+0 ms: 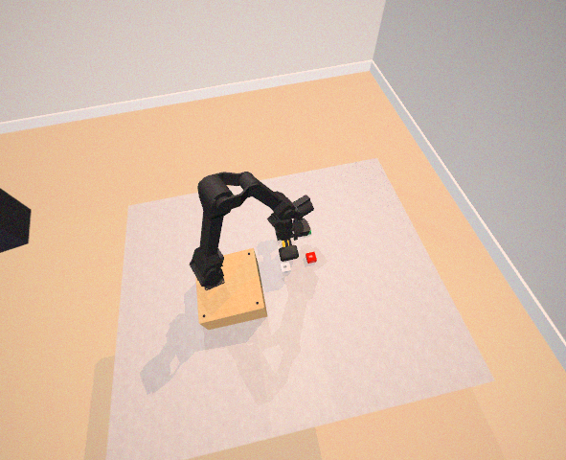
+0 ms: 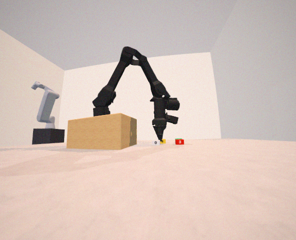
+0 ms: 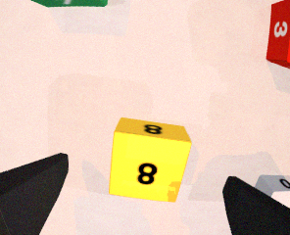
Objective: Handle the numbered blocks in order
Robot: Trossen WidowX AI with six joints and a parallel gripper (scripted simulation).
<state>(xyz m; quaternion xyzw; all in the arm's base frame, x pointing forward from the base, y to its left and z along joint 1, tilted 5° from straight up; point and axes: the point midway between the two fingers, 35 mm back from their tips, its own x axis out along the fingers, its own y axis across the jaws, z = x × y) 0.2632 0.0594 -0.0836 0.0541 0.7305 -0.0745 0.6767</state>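
Now: gripper tip 10 mm short of the yellow block. Also, from my gripper tip: green block: 100 mm ahead, 30 mm to the left; then white block: 80 mm to the right, 30 mm behind; then red block: 80 mm to the right, 70 mm ahead.
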